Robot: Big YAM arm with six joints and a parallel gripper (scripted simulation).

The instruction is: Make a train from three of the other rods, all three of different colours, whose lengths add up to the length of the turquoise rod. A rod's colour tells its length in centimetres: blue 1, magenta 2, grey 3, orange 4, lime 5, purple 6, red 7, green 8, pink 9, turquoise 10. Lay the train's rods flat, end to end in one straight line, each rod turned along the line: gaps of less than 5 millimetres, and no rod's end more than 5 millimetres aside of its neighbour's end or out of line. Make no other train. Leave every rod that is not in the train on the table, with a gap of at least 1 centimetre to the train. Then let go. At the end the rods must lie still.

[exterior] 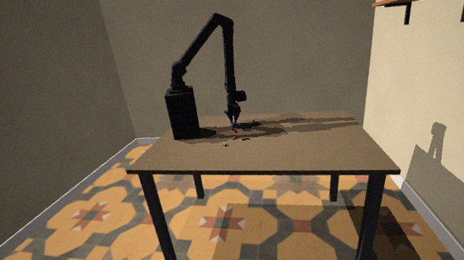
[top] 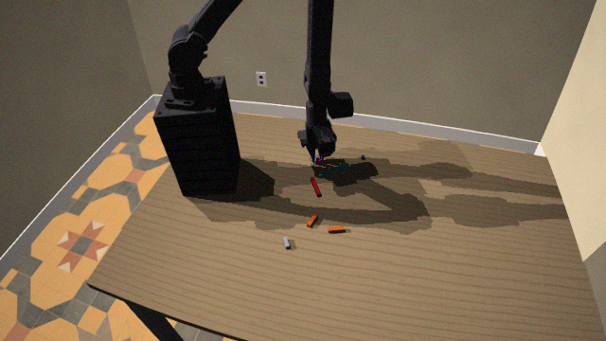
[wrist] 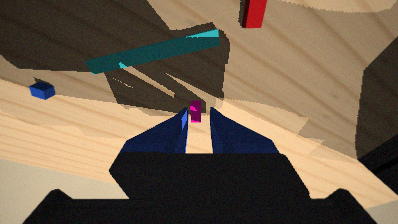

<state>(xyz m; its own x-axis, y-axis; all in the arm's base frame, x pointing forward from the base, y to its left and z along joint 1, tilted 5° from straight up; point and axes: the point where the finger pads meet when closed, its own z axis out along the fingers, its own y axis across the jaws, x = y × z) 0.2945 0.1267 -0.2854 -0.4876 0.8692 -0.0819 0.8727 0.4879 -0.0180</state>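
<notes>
Right now my hand is 10 mm above the magenta rod. From my hand the other things lie so: red rod (20 mm ahead, 110 mm to the right, 10 mm below); turquoise rod (60 mm ahead, 30 mm to the right, 10 mm below); blue rod (130 mm ahead, 50 mm to the left, 10 mm below).
</notes>
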